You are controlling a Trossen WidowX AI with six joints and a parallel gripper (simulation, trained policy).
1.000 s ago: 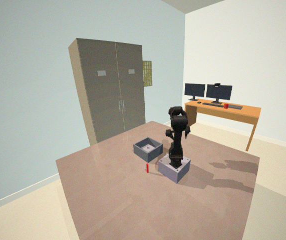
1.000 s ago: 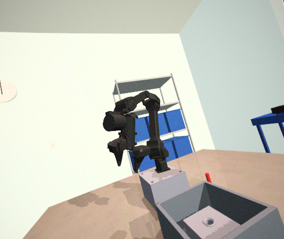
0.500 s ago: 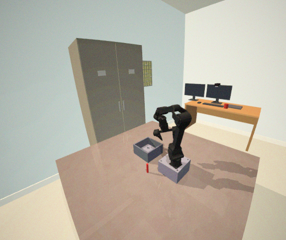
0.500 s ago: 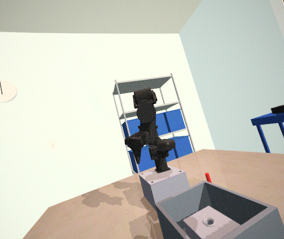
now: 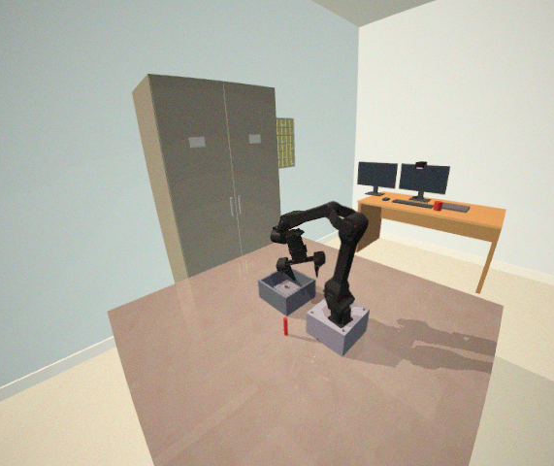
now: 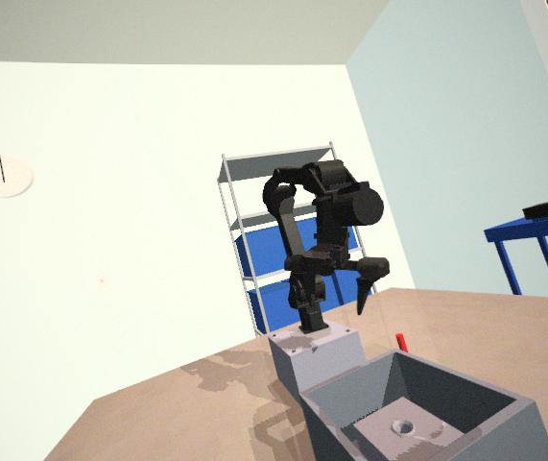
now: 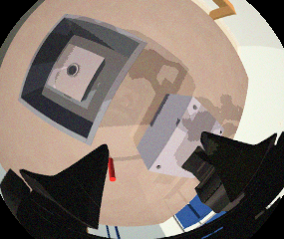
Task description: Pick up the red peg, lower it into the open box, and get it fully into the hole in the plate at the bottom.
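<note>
Right now the red peg is 140 mm to the left of my gripper tip, 140 mm below it and 40 mm behind it. Also, from my gripper tip: grey box (150 mm below, 140 mm ahead, 10 mm to the right); pale plate (140 mm ahead, 130 mm below, 10 mm to the right).
</note>
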